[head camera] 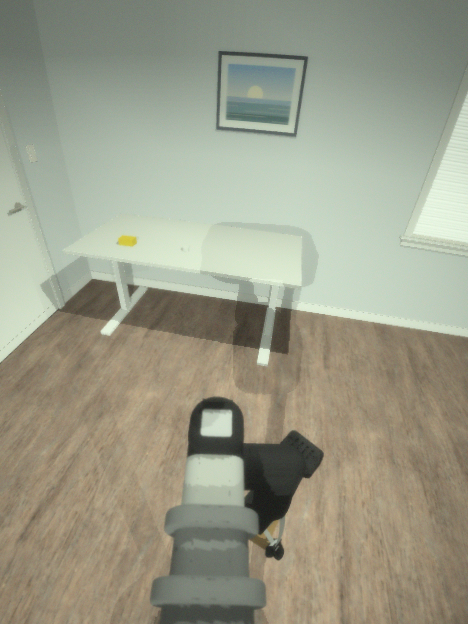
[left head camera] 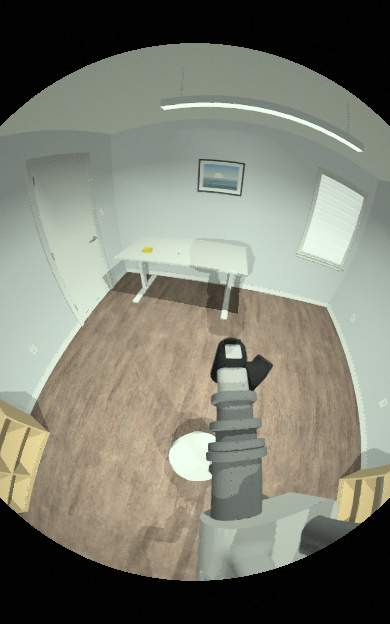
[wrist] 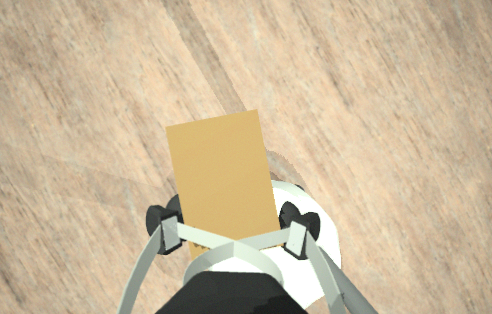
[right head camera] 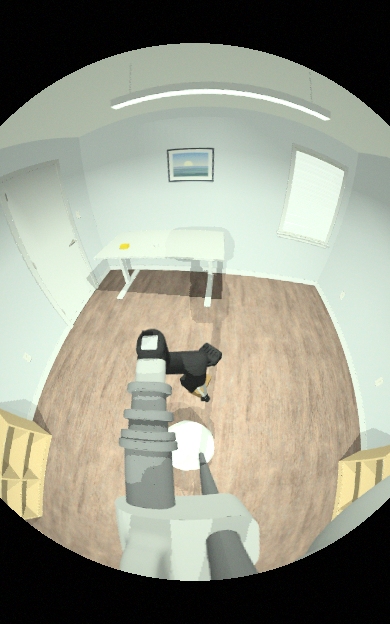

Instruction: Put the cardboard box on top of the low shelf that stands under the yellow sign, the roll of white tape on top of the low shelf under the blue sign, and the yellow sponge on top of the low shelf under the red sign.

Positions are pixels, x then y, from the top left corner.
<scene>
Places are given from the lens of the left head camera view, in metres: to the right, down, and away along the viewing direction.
door with a handle [left head camera: 59, 186]: -1.39, -1.29, 0.97
framed sunset picture [left head camera: 220, 176]: 0.31, -1.61, 1.53
</scene>
